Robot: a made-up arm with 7 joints.
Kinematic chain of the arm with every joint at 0, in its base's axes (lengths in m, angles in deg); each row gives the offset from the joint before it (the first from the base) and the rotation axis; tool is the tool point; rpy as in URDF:
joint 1: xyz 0 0 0.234 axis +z
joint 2: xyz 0 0 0 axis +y
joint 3: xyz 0 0 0.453 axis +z
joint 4: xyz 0.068 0 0 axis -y
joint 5: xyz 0.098 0 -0.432 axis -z
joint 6: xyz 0 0 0 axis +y
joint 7: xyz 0.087 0 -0.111 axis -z
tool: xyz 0 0 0 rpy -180 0 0
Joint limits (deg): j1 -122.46..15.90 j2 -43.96..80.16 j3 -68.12..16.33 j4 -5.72..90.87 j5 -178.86..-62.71 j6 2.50..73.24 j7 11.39..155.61
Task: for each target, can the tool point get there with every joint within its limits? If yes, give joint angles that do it. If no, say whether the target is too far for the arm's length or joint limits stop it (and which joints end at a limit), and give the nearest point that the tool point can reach.
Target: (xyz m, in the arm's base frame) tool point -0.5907 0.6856 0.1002
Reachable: no: joint limits stop it (at a limit: joint 1, joint 2, joint 3) | nearest point -0.4367 0.1850 0.1131 | short by 0.524 m
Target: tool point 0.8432 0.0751 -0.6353
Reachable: no: too far | nearest point 0.6894 0.0614 -0.2906 | short by 0.378 m
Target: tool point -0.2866 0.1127 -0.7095
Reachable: no: joint limits stop it (at a limit: joint 1, joint 2, joint 5) | nearest point -0.2759 -0.1098 -0.2726 | short by 0.490 m
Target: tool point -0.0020 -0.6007 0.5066
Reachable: yes | joints -43.26 -1.34 -50.46 63.34 -123.41 17.31 76.05
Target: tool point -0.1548 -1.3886 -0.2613
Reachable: no: too far | nearest point -0.0925 -0.8302 -0.0621 | short by 0.596 m
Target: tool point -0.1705 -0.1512 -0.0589
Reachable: yes | joints -105.82 49.63 -21.90 21.62 -96.60 31.67 51.65
